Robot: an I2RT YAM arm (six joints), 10 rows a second.
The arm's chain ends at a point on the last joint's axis. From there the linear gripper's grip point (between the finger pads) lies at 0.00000 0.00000 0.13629 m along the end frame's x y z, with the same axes.
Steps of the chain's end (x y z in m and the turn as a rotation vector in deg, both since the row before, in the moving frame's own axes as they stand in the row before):
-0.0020 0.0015 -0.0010 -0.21 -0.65 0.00
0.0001 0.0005 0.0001 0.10 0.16 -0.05
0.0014 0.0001 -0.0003 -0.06 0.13 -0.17
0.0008 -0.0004 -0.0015 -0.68 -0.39 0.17
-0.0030 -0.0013 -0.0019 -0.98 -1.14 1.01
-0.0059 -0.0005 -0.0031 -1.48 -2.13 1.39
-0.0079 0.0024 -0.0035 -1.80 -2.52 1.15
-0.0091 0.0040 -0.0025 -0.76 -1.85 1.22
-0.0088 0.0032 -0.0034 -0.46 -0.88 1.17
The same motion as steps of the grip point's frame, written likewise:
-0.0035 0.0020 -0.0010 -0.21 -0.65 0.00
0.0005 0.0003 0.0001 0.10 0.16 -0.05
0.0017 0.0002 -0.0003 -0.06 0.13 -0.17
-0.0001 0.0012 -0.0015 -0.68 -0.39 0.17
-0.0057 0.0010 -0.0019 -0.98 -1.14 1.01
-0.0110 0.0030 -0.0032 -1.48 -2.13 1.39
-0.0139 0.0066 -0.0037 -1.80 -2.52 1.15
-0.0135 0.0058 -0.0026 -0.76 -1.85 1.22
-0.0109 0.0043 -0.0034 -0.46 -0.88 1.17

